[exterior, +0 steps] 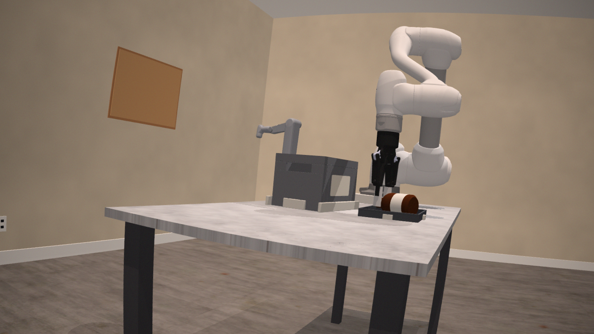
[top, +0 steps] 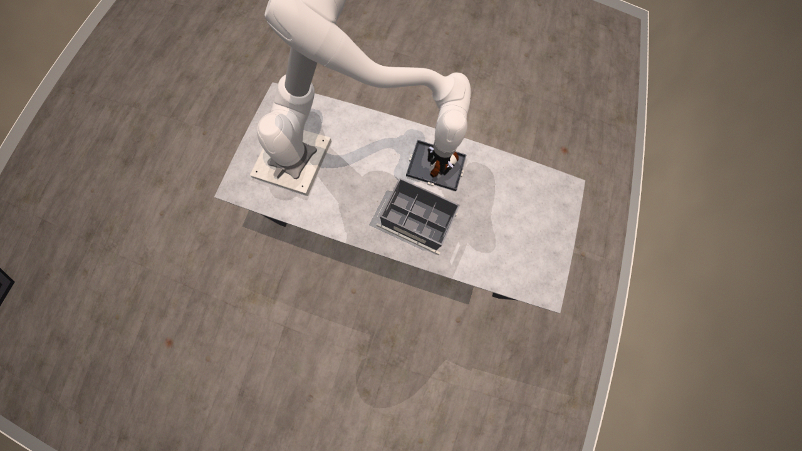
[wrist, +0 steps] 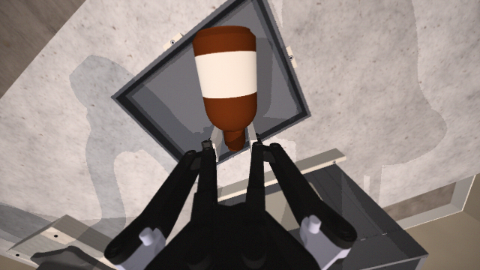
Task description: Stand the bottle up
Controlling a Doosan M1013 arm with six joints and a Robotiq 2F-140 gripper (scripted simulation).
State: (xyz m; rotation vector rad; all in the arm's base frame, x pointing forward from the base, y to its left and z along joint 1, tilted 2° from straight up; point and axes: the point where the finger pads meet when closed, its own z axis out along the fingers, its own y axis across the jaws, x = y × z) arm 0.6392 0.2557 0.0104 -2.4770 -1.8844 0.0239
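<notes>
Right now the brown bottle is 5 cm to the left of my hand, 2 cm below it and 1 cm ahead of it. Round my hand: grey crate (24 cm to the right, 3 cm ahead, 2 cm above); then dark tray (5 cm below, 4 cm to the left, 1 cm behind).
</notes>
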